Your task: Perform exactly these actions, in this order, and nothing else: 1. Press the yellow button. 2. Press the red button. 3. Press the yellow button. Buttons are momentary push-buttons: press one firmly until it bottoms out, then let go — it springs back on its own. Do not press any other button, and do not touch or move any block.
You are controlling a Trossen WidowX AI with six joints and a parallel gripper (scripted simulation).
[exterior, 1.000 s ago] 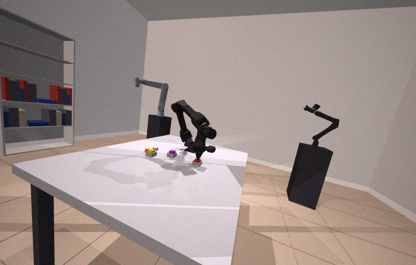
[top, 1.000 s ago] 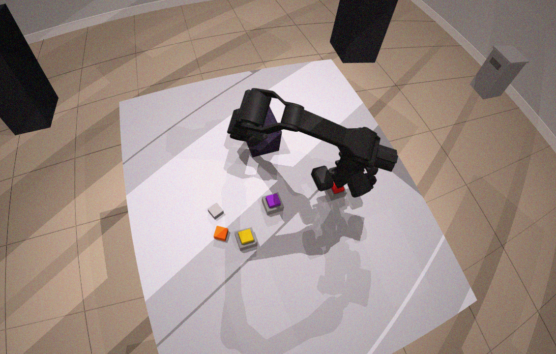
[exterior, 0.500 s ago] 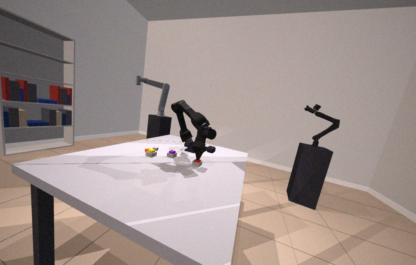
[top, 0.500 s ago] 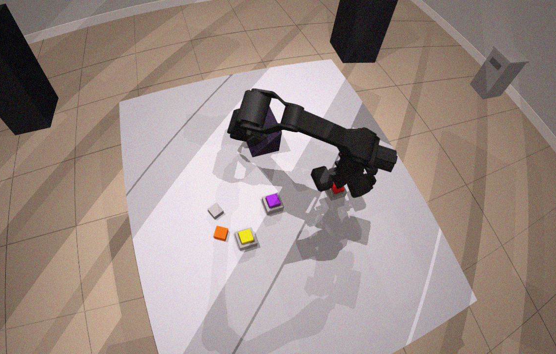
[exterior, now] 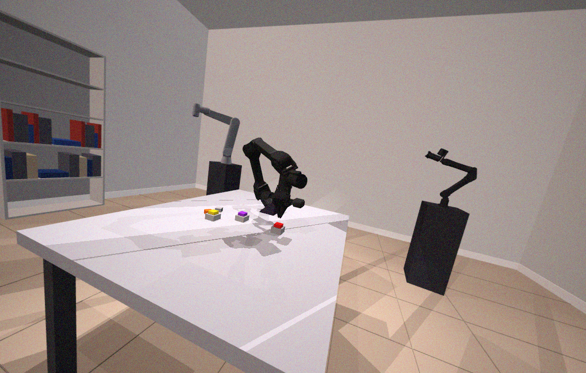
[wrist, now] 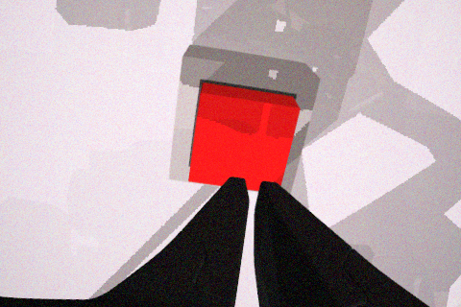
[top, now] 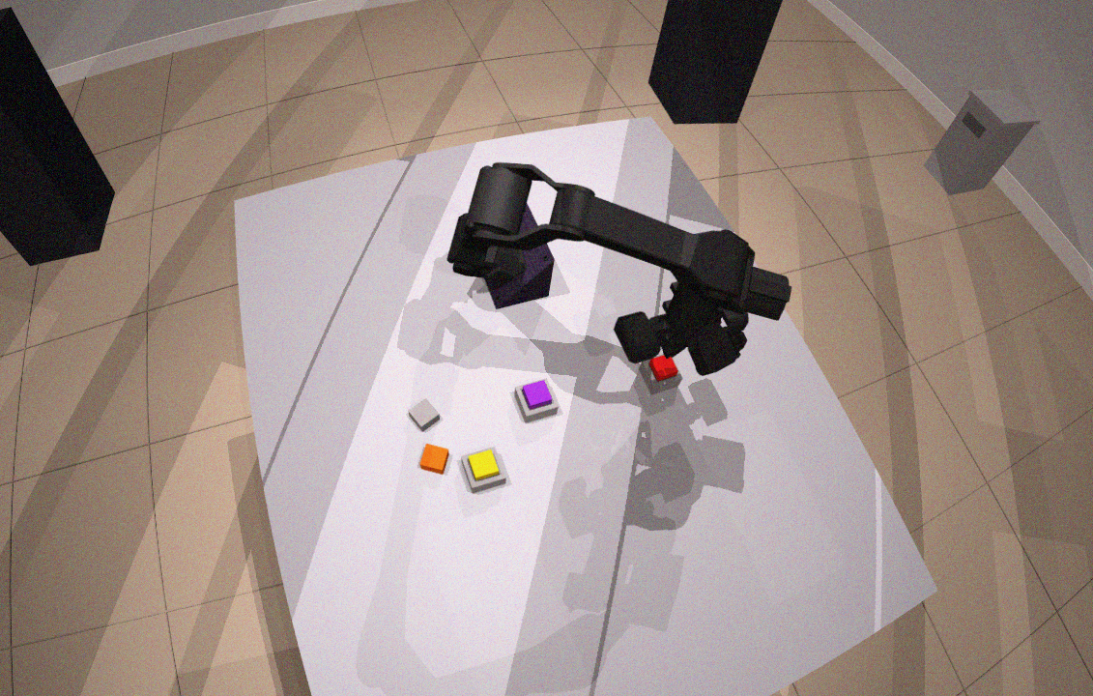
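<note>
Now: the red button 3 cm below my gripper tip. From my gripper tip the other things lie so: purple button (1 cm ahead, 19 cm to the right, 3 cm below); yellow button (10 cm ahead, 29 cm to the right, 3 cm below); small grey block (36 cm to the right, 6 cm below).
</note>
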